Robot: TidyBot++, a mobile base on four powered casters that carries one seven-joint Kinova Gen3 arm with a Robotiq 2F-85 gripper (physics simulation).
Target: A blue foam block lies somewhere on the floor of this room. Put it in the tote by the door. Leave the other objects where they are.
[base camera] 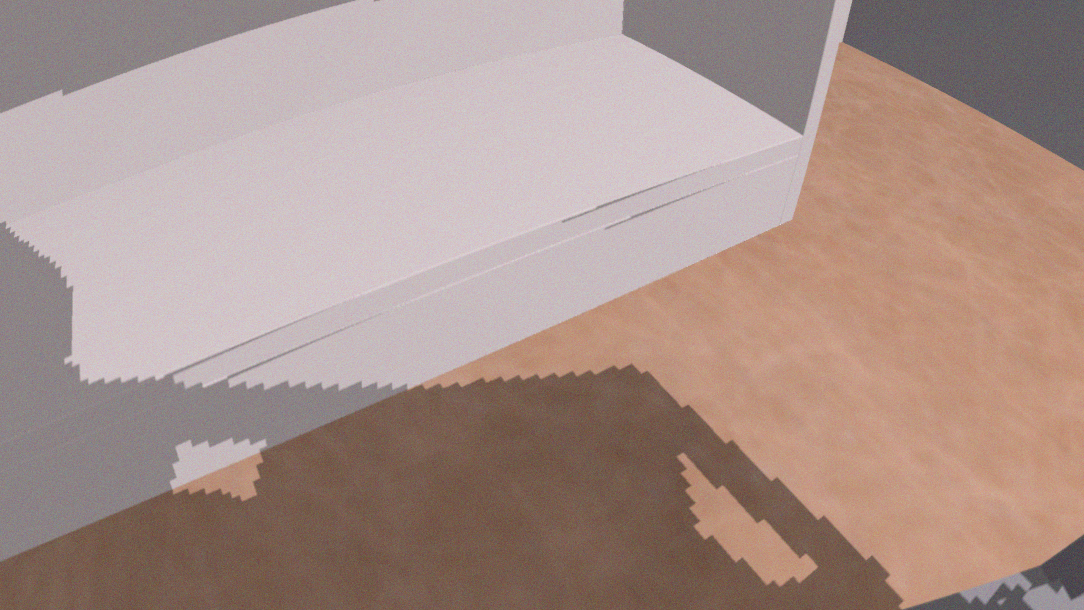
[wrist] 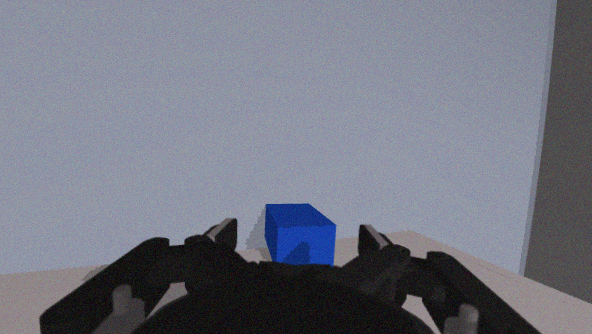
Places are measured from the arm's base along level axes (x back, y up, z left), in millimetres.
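Where they show: gripper, between the fingertips: [wrist: 297,234].
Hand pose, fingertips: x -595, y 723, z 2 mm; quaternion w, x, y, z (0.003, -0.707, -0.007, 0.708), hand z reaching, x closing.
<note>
After its pixels a point has its place.
The blue foam block [wrist: 305,240] {x -656, y 694, z -6 mm} sits on the floor in the wrist view, low and near the middle, close to a pale upright surface. Its lower edge is hidden behind the dark gripper body. My gripper [wrist: 297,234] {x -595, y 723, z 2 mm} is open, with nothing held; its two fingertips stand to the left and right of the block in the picture. How far the block lies beyond the fingertips is hard to tell. The block and the gripper do not show in the base camera view. The tote does not show in either view.
A white shelf unit [base camera: 708,212] {x -492, y -343, z -176 mm} with a low bottom board and an upright right side stands on the wood-coloured floor [base camera: 947,303] {x -413, y -396, z -402 mm} in the base camera view. A dark wall [base camera: 985,68] {x -806, y -331, z -740 mm} is behind at the right. A large shadow crosses the floor and the unit.
</note>
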